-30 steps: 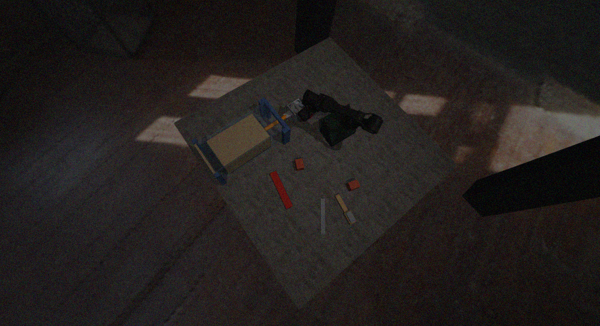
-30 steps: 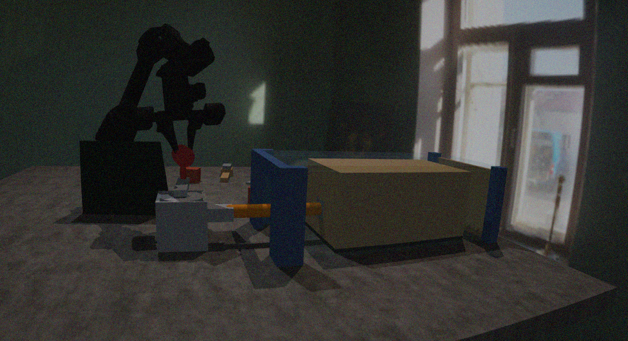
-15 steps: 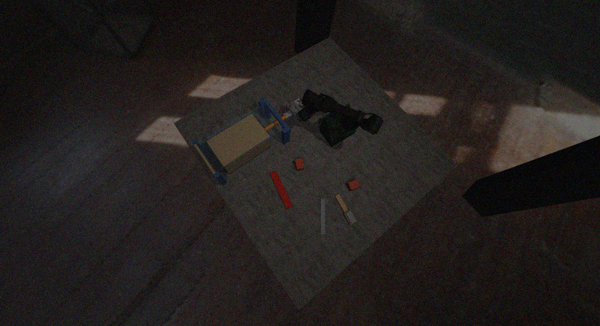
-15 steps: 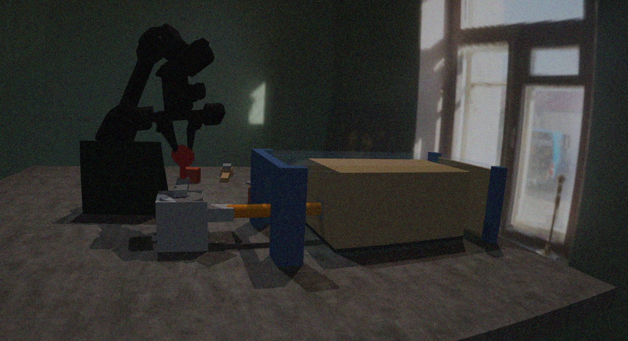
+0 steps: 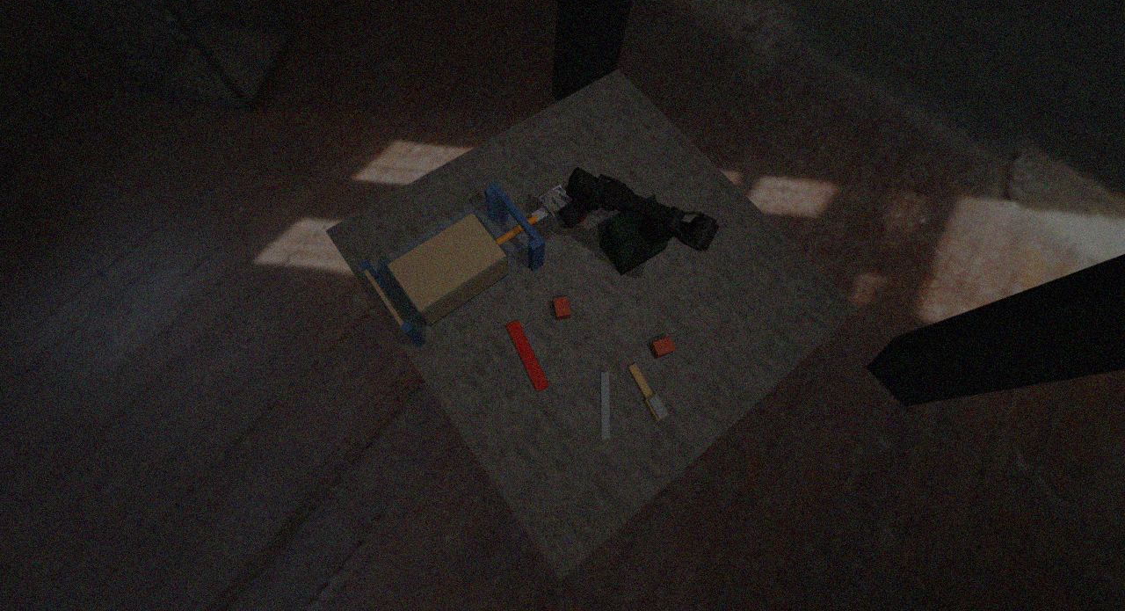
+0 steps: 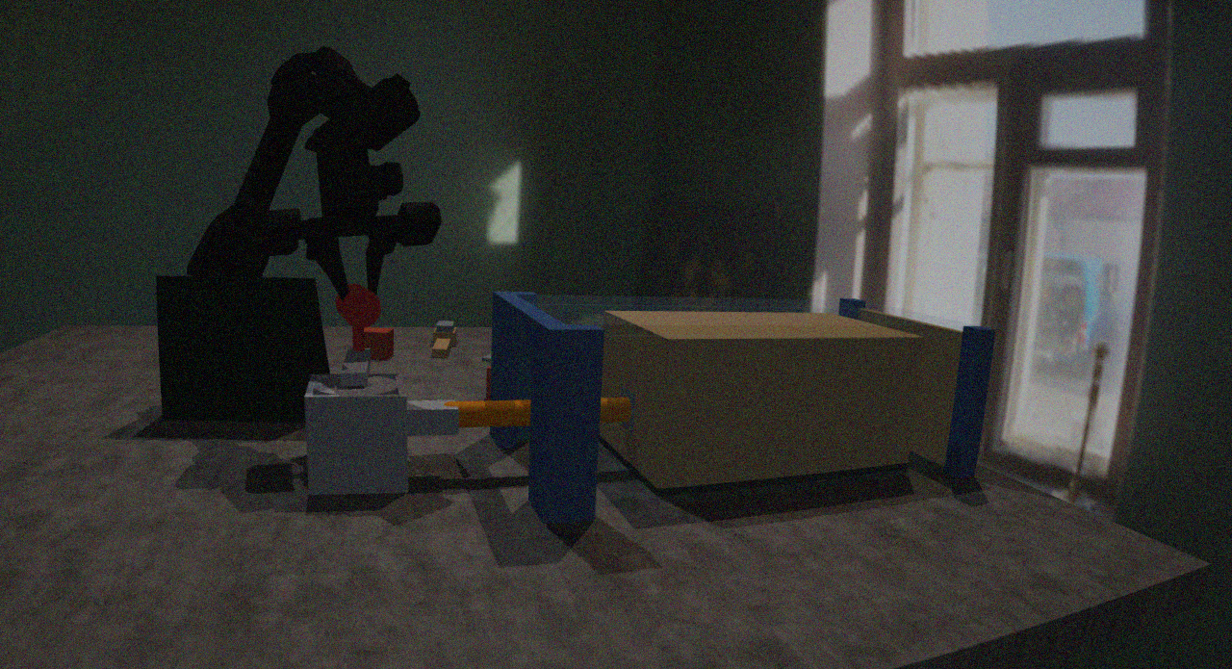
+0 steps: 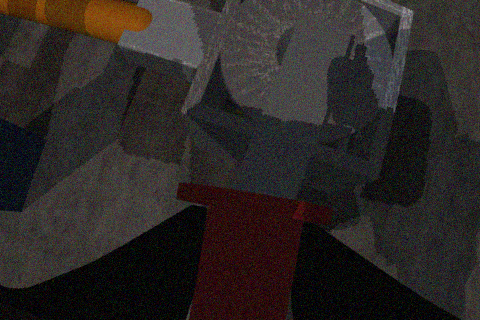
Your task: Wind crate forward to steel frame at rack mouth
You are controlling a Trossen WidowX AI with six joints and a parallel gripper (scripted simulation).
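Now: the red knob 2 cm to the left of my gripper tip and 2 cm below it. From my gripper tip the other things lie so: crank handle (2 cm to the right, 5 cm below); then blue frame (15 cm ahead, 9 cm to the right, 5 cm below); then grey winch (2 cm behind, 9 cm to the right, 12 cm below).
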